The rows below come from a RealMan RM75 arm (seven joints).
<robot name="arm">
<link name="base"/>
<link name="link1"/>
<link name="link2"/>
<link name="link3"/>
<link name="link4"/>
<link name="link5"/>
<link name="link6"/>
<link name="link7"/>
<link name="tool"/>
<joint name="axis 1" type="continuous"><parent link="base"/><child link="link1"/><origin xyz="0.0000 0.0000 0.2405" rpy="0.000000 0.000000 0.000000"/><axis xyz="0 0 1"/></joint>
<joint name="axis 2" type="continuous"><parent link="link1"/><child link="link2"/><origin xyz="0.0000 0.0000 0.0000" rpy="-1.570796 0.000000 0.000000"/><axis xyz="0 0 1"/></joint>
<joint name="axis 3" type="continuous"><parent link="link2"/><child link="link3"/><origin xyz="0.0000 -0.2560 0.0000" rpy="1.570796 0.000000 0.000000"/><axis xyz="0 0 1"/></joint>
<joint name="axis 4" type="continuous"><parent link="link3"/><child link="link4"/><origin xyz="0.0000 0.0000 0.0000" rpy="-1.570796 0.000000 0.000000"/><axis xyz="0 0 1"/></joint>
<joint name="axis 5" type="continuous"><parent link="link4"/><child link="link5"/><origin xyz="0.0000 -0.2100 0.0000" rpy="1.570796 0.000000 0.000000"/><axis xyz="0 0 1"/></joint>
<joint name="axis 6" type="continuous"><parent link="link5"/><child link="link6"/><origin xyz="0.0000 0.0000 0.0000" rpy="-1.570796 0.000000 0.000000"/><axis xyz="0 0 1"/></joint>
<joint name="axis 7" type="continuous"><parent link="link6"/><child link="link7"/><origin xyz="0.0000 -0.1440 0.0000" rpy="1.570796 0.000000 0.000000"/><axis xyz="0 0 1"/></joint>
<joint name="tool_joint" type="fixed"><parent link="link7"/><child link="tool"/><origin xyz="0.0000 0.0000 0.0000" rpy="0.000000 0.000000 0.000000"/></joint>
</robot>
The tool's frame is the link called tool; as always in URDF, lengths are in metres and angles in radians. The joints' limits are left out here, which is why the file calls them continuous.
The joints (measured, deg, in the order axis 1, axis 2, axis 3, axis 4, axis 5, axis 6, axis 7), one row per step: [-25.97, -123.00, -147.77, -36.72, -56.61, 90.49, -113.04]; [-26.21, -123.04, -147.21, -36.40, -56.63, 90.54, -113.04]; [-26.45, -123.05, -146.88, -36.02, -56.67, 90.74, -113.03]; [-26.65, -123.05, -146.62, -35.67, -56.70, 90.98, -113.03]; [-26.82, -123.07, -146.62, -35.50, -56.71, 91.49, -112.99]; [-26.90, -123.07, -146.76, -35.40, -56.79, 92.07, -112.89]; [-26.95, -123.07, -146.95, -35.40, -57.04, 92.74, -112.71]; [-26.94, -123.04, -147.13, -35.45, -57.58, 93.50, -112.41]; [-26.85, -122.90, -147.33, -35.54, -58.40, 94.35, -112.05]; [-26.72, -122.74, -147.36, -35.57, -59.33, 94.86, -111.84]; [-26.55, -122.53, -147.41, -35.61, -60.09, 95.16, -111.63]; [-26.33, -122.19, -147.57, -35.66, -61.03, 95.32, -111.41]
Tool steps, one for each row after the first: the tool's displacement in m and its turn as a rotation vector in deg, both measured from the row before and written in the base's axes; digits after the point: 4 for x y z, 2 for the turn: [0.0020, -0.0001, -0.0024, -0.66, -0.08, -0.43]; [0.0020, -0.0002, -0.0019, -0.58, -0.27, -0.35]; [0.0017, -0.0004, -0.0016, -0.54, -0.29, -0.30]; [0.0018, -0.0005, -0.0006, -0.41, -0.44, -0.37]; [0.0014, -0.0006, 0.0001, -0.22, -0.50, -0.33]; [0.0016, -0.0004, 0.0008, -0.02, -0.62, -0.42]; [0.0018, -0.0003, 0.0015, 0.23, -0.78, -0.53]; [0.0015, -0.0001, 0.0028, 0.50, -0.90, -0.56]; [0.0009, 0.0003, 0.0026, 0.56, -0.76, -0.29]; [-0.0001, 0.0003, 0.0027, 0.62, -0.46, -0.14]; [-0.0010, 0.0010, 0.0040, 0.98, -0.41, 0.03]
